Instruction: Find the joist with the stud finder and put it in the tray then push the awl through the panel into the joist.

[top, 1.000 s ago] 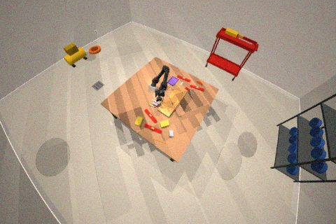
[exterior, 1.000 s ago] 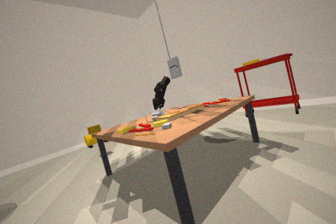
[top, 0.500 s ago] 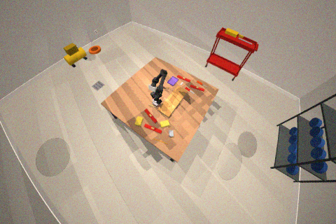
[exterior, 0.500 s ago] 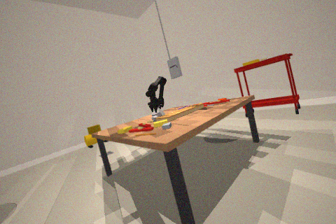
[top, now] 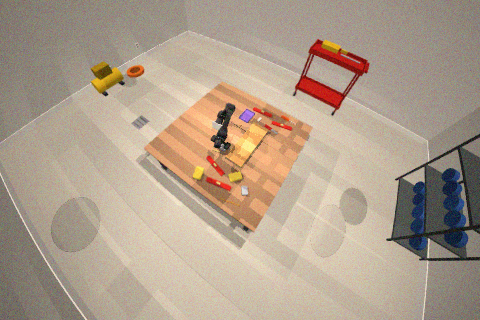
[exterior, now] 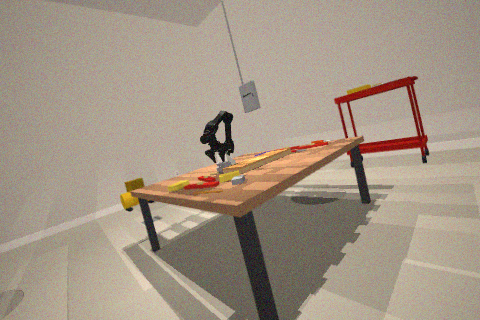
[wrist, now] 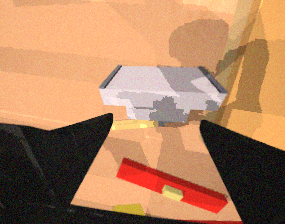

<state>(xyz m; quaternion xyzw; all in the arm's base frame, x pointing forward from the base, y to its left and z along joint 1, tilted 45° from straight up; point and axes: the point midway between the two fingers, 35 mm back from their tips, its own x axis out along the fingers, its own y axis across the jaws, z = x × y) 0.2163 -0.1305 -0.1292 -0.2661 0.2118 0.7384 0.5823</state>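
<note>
Right now my gripper tip is 5 cm above the grey stud finder, 2 cm short of it and 1 cm to the right of it. Also, from my gripper tip: small grey block (43 cm ahead, 16 cm to the right, 6 cm below); then awl (7 cm below, 3 cm to the right, 1 cm ahead); then purple flat tray (51 cm to the left, 10 cm behind, 6 cm below).
</note>
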